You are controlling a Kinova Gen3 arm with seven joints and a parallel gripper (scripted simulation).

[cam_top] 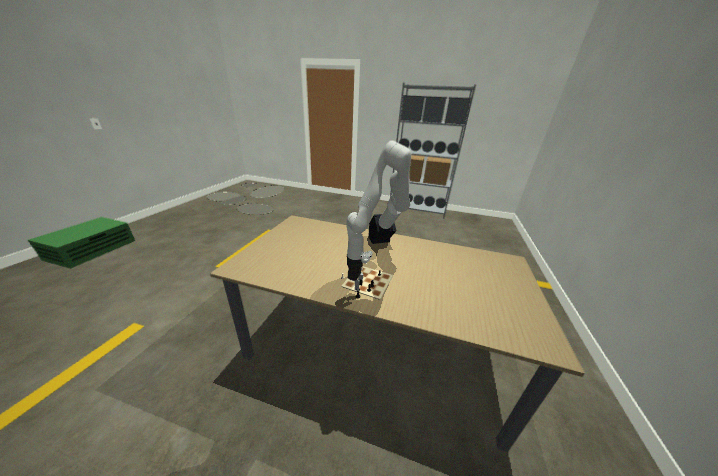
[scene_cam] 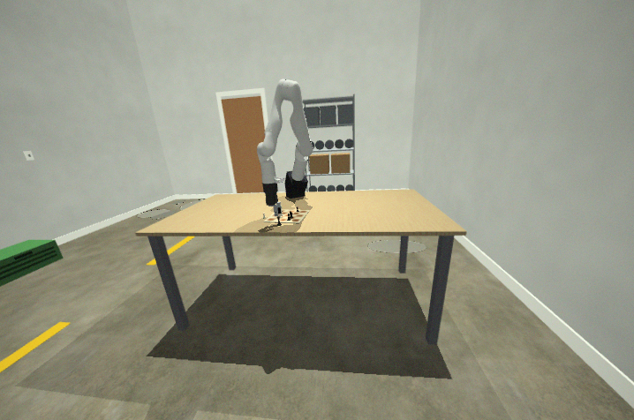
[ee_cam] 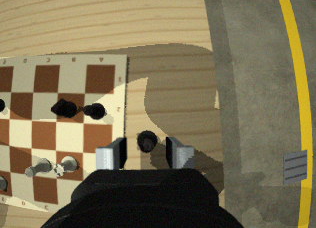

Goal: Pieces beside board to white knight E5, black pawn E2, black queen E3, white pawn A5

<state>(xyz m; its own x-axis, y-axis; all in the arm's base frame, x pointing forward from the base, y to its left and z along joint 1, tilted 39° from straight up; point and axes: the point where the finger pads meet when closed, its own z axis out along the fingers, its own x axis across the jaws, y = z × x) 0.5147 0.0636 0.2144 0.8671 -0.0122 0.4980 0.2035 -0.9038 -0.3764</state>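
Now: the black queen 5 cm below my hand. The rest, counted from my hand: black pawn: 22 cm behind, 6 cm below; chessboard: 14 cm behind, 7 cm below, 3 cm to the right; white pawn: 16 cm to the right, 7 cm behind, 6 cm below.
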